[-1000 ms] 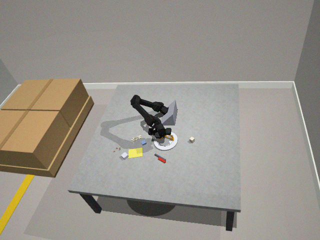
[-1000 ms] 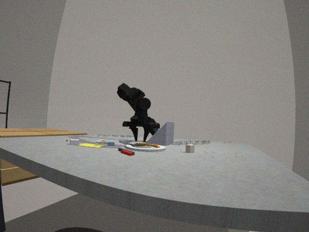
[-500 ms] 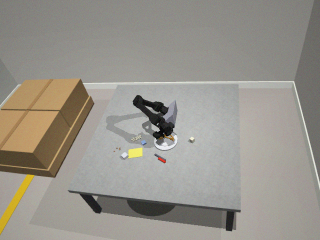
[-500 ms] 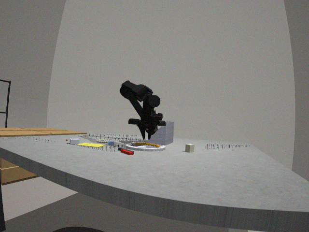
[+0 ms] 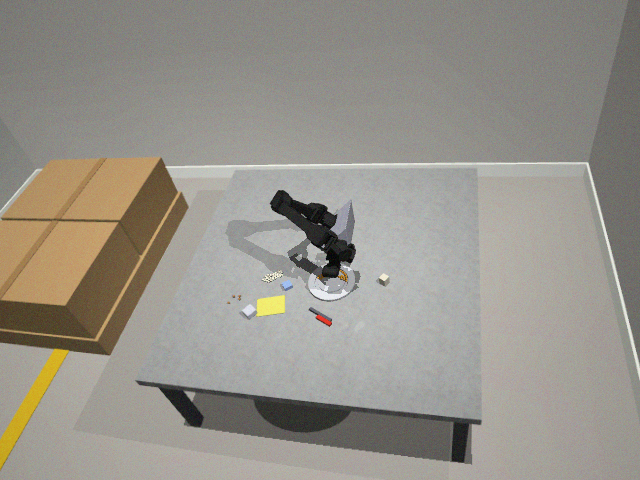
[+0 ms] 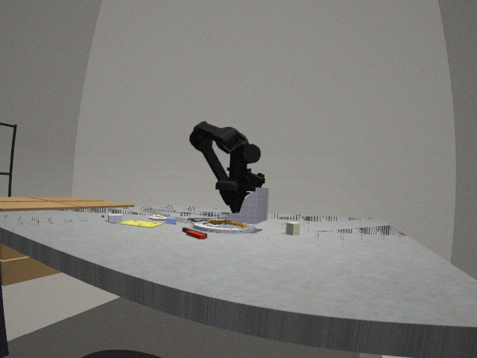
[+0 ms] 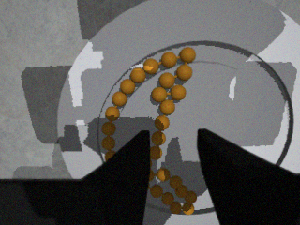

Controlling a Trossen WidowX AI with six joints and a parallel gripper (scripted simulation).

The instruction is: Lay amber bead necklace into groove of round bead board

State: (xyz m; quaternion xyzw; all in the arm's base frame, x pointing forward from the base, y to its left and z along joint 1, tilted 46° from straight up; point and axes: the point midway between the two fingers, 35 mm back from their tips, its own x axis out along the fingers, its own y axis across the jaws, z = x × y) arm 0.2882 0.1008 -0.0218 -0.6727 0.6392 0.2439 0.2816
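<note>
The round bead board is 2 cm ahead of my gripper tip, 3 cm to the right of it and 4 cm below it. From my gripper tip the other things lie so: blue cube (6 cm ahead, 22 cm to the right, 4 cm below); cream cube (19 cm to the left, 3 cm below); red-handled tool (20 cm ahead, 3 cm to the right, 5 cm below).
</note>
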